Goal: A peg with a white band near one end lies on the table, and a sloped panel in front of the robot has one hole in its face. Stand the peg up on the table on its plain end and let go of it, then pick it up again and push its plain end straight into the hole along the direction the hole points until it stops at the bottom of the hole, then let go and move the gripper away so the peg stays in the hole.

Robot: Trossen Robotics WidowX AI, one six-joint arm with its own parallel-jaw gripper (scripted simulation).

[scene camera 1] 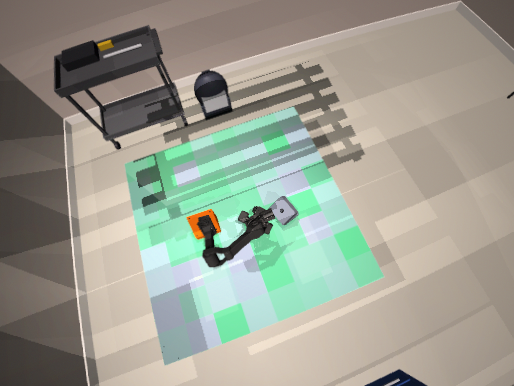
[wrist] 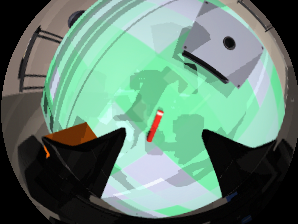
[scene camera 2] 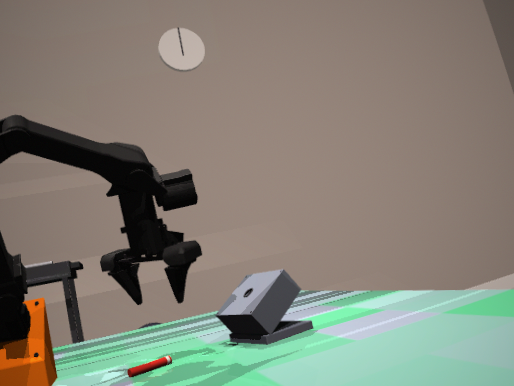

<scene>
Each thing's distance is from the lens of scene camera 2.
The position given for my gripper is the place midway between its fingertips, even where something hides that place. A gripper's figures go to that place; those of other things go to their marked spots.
my gripper point(scene camera 2: 159, 303): 0.83 m
sloped panel point(scene camera 2: 273, 293): 0.84 m
</scene>
